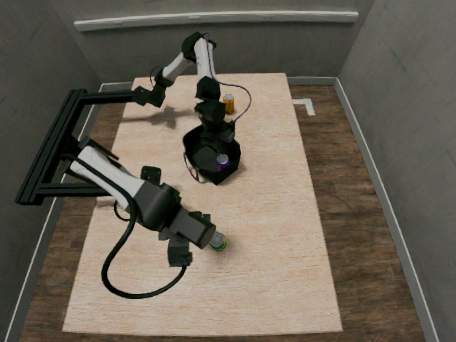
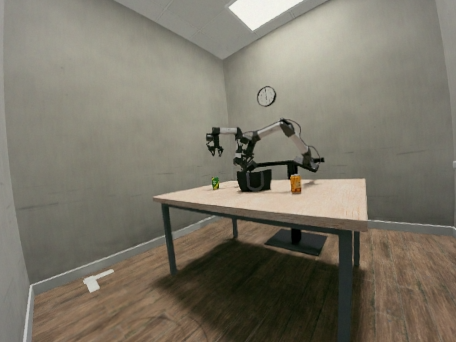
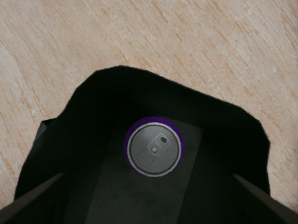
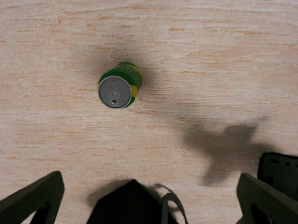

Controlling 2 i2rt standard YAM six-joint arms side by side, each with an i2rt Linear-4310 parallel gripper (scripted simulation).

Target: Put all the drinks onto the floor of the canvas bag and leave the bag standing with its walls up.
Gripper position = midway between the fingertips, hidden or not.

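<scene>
My left gripper (image 3: pixel 147 183) is in sight. I see my right gripper (image 1: pixel 190 233) too, and image 4 also shows my right gripper (image 4: pixel 149 180). There is a black canvas bag (image 1: pixel 191 140) as well, and in image 3 I see the black canvas bag (image 3: pixel 75 142) again.
</scene>
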